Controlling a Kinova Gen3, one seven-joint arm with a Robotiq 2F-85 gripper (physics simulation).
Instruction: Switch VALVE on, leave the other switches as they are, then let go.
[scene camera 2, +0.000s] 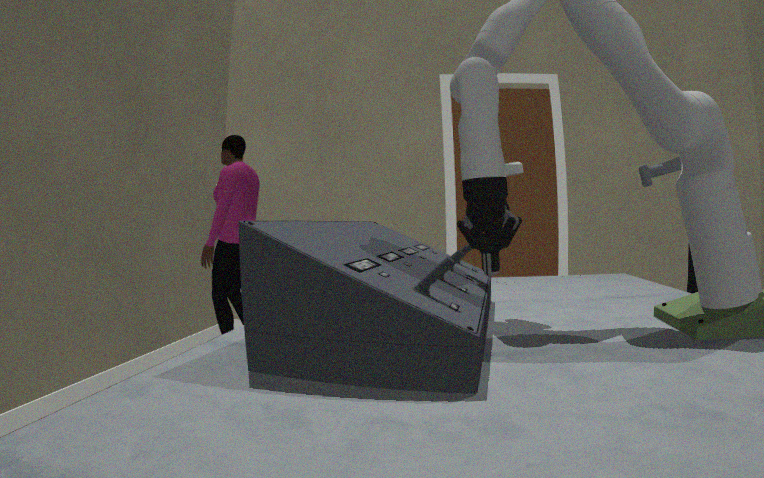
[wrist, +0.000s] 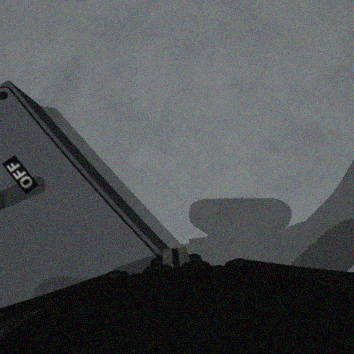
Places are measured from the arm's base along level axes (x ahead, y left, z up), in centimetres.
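Where they show: gripper, between the fingertips: (scene camera 2: 491, 275) (wrist: 175, 264); arm's base, origin of its link: (scene camera 2: 728, 298).
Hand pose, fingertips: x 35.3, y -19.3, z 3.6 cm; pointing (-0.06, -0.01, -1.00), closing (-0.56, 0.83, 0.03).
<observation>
Things, the pixels of their top centre, and the offset from my fingertips. "spot": a spot on its surface instead. Level surfaces: height alone.
- dark lever, centre of its top: (scene camera 2: 436, 256) dz +5.1, dx +12.9, dy +22.4 cm
- OFF label, a spot on its surface: (wrist: 20, 174) spot: dz -0.4, dx +0.1, dy -11.2 cm
- pale table, height of its surface: dz -7.8 cm
The grey sloped switch panel (scene camera 2: 360, 321) (wrist: 85, 225) stands on the table; its right corner and front edge show at the left of the wrist view. A dark lever (scene camera 2: 445, 270) sticks up from the slope; which switch it is I cannot tell. An OFF label (wrist: 20, 174) shows in the wrist view, with a lever's shadow beside it. The VALVE label cannot be read in either view. My gripper (scene camera 2: 490, 270) (wrist: 175, 264) is shut and empty, pointing down at the panel's low front edge, to the right of the lever in the scene view. Contact cannot be told.
Small framed labels (scene camera 2: 361, 264) lie across the slope. The arm's green base (scene camera 2: 678, 316) stands at the right on the pale table (scene camera 2: 338, 439). A person in a pink top (scene camera 2: 239, 197) stands behind the panel at the left. A brown door (scene camera 2: 529, 186) is at the back.
</observation>
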